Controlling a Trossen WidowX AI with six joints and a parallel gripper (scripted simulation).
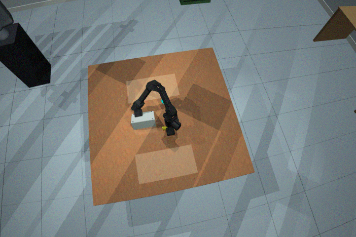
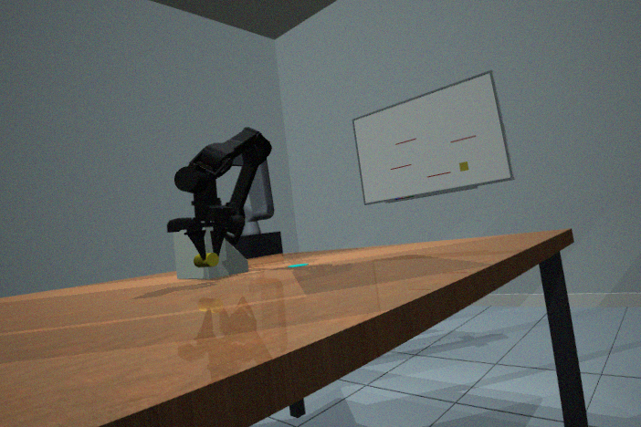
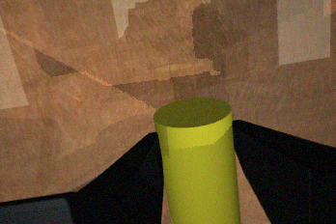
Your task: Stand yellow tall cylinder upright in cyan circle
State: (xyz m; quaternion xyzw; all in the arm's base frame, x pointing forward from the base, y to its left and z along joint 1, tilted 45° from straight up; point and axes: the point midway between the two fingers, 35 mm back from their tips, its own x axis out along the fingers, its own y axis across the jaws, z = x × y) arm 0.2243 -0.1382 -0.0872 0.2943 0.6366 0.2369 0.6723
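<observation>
Right now the cyan circle is 270 mm to the left of my gripper tip, 60 mm below it and 20 mm ahead of it. Also, from my gripper tip: yellow cylinder 20 mm behind.
</observation>
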